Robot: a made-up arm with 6 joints.
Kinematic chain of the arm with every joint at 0, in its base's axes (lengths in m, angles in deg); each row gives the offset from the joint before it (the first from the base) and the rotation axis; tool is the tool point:
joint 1: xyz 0 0 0.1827 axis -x
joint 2: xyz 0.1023 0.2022 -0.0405 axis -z
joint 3: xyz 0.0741 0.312 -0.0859 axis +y
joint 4: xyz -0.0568 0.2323 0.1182 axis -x
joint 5: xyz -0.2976 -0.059 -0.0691 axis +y
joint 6: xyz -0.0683 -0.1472 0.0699 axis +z
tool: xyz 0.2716 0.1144 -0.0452
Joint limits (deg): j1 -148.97..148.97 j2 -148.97..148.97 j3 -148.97..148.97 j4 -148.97..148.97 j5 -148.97..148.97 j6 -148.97..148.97
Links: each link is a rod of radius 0.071 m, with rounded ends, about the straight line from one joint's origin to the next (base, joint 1, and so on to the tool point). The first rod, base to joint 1, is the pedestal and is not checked.
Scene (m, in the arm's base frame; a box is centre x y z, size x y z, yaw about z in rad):
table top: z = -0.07
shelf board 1: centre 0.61 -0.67 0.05 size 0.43 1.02 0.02 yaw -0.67
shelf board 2: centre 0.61 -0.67 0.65 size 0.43 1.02 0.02 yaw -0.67
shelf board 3: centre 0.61 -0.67 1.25 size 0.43 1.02 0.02 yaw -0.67
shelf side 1: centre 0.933 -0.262 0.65 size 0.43 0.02 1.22 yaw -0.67
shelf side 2: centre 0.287 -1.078 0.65 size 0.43 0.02 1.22 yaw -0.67
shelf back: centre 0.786 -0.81 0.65 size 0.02 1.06 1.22 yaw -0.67
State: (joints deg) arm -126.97 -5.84 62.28 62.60 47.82 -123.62
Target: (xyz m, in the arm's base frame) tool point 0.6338 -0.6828 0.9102
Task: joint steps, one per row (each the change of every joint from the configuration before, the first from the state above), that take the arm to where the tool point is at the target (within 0.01 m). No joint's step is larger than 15 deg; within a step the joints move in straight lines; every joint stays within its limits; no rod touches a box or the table.
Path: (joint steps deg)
1: 7.80 -2.36 -10.46 -13.60 -0.23 6.91
2: 7.81 -2.35 -10.45 -13.59 -0.24 6.90
3: 14.19 -10.39 10.05 13.23 2.84 -2.63
4: 14.19 -10.39 10.05 13.23 2.84 -2.63
5: -14.70 11.11 12.30 14.65 -0.36 -9.30
6: -14.71 11.10 12.31 14.65 -0.37 -9.30

